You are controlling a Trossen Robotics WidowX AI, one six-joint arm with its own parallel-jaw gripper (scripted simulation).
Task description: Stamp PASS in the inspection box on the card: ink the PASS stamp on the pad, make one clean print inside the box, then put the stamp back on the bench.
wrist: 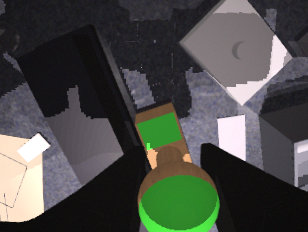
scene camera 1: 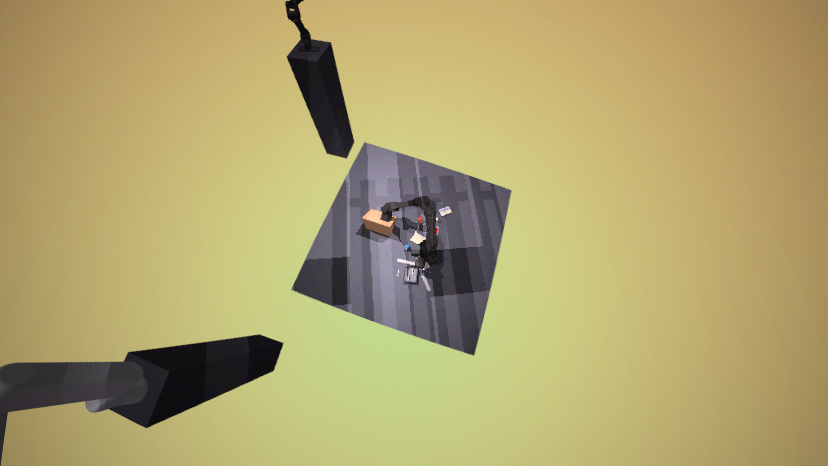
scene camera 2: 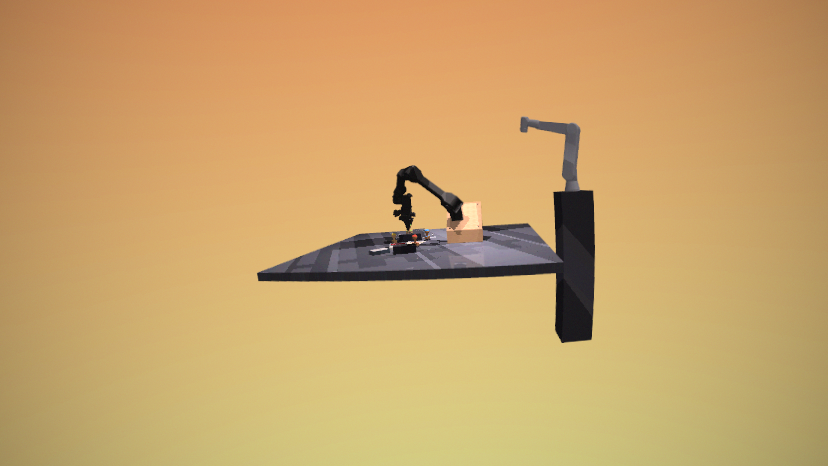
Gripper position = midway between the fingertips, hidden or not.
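The gripper point(wrist: 172, 154) is visible, as is a dark flat slab point(wrist: 70, 77).
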